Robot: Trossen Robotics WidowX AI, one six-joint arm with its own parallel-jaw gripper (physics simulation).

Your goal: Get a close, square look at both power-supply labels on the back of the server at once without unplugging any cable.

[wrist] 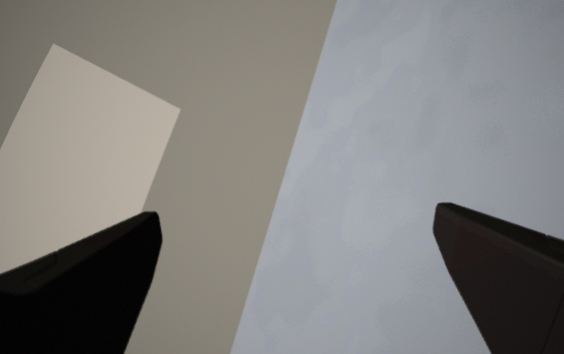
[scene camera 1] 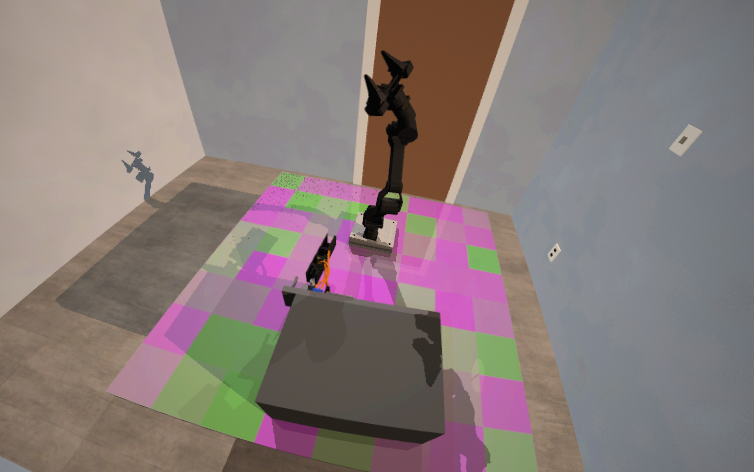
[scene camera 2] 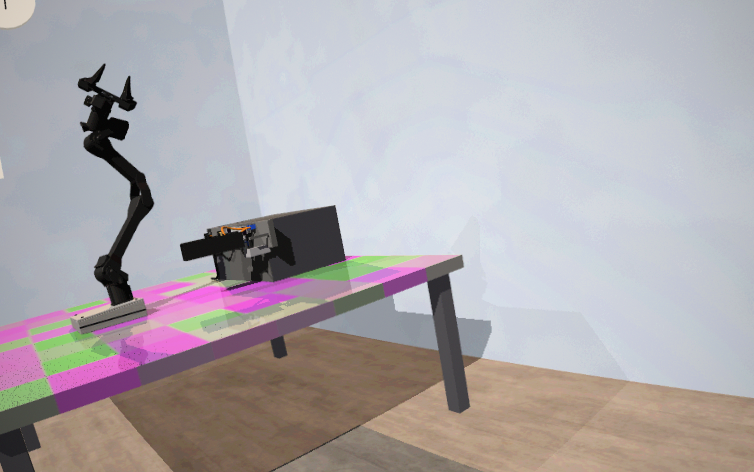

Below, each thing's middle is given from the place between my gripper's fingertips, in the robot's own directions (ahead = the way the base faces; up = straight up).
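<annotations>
Black cable bracket (scene camera 2: 208,246): well below my hand, some way ahead of it, slightly to the right of it.
</annotations>
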